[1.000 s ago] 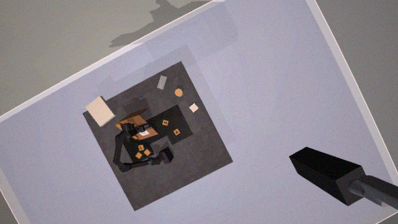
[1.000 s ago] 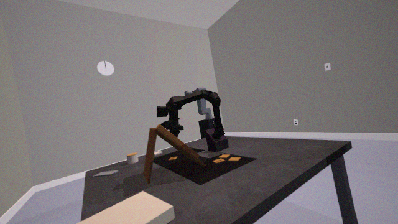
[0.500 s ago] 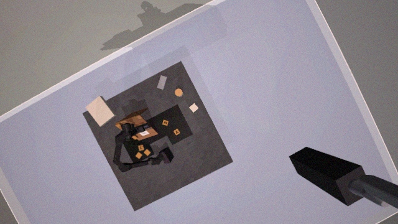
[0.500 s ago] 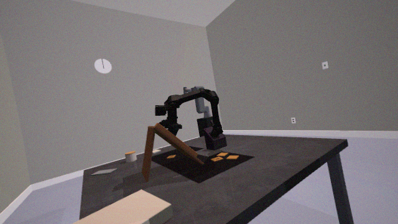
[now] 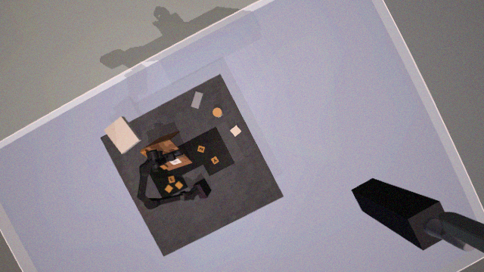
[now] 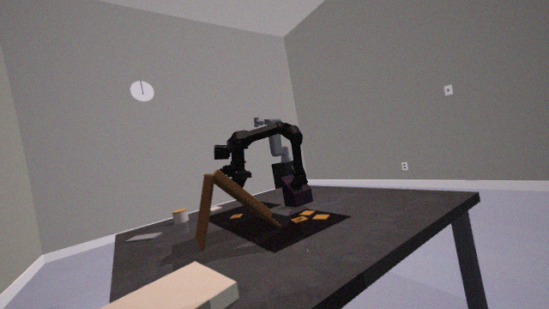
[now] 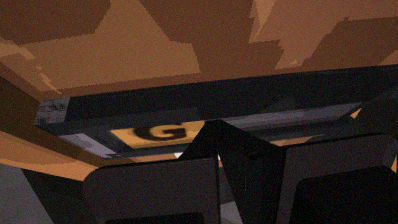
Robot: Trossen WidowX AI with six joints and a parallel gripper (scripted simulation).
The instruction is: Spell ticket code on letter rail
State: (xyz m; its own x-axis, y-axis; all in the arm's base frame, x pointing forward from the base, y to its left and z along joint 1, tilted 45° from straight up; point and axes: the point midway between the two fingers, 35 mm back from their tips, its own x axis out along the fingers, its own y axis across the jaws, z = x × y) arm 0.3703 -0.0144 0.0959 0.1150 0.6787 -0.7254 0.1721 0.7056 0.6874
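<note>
Now: the letter tile 230 mm to the right of my gripper tip, 150 mm below it and 70 mm behind it. The rest, counted from my gripper tip: beige block 400 mm ahead, 350 mm to the left, 140 mm below; then white ticket 80 mm below, 60 mm behind, 10 mm to the left; then black mat 170 mm behind, 150 mm below, 60 mm to the right.
</note>
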